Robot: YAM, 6 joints.
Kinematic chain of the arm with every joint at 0, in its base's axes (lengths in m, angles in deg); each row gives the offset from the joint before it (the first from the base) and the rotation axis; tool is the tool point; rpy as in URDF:
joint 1: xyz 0 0 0.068 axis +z
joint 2: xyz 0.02 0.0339 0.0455 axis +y
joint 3: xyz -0.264 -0.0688 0 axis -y
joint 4: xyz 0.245 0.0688 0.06 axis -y
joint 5: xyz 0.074 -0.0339 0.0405 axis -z
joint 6: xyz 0.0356 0 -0.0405 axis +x
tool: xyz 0 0 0 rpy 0 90 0
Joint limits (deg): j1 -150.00..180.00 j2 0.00..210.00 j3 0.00..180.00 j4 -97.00..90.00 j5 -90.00..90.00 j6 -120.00..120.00
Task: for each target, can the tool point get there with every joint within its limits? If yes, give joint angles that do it. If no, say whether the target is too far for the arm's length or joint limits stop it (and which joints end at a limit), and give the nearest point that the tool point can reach.
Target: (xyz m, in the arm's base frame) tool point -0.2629 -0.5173 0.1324
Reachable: yes | joints -118.15 165.54 161.94 -54.87 -20.15 16.66
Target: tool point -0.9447 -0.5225 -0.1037
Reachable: no: too far | nearest point -0.5490 -0.3153 -0.0122 | short by 0.456 m
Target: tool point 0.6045 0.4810 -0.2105
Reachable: no: too far | nearest point 0.4655 0.3704 -0.1340 | short by 0.193 m
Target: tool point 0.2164 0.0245 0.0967
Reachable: yes | joints 9.98 95.97 38.84 -40.07 22.10 18.03
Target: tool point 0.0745 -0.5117 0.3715
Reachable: yes | joints -81.08 137.65 157.42 -52.62 9.33 -15.39
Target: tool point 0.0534 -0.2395 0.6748
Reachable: yes | joints -74.99 108.45 148.33 54.34 16.98 96.69
